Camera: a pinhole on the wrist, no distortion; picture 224 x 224 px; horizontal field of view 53.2 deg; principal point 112.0 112.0 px. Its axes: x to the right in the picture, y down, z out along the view. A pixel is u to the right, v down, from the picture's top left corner.
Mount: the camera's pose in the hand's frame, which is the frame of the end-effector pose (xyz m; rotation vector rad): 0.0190 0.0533 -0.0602 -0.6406 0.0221 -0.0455
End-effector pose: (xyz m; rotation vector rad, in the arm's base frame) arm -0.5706 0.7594 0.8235 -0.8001 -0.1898 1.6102
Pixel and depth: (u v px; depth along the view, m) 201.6 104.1 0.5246
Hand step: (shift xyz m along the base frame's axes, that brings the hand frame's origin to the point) -0.4920 0.2683 -0.0055
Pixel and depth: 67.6 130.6 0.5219
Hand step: -0.5235 -0.0447 0.0520
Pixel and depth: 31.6 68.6 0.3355
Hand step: -0.3145 -0.0528 0.1073
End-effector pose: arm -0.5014 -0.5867 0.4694 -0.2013 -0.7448 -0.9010
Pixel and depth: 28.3 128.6 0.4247
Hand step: 0.0816 0.4097 0.1588
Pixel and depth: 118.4 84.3 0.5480
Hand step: 0.0605 0.3605 0.3884
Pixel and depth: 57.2 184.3 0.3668
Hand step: 0.1832 0.3397 0.1369
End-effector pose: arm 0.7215 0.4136 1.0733 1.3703 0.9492 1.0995
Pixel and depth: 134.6 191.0 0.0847
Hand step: -0.0071 0.0210 0.1298
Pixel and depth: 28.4 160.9 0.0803
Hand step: -0.0126 -0.0167 0.1153
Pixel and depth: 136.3 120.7 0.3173
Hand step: 0.1866 -0.0087 0.2590
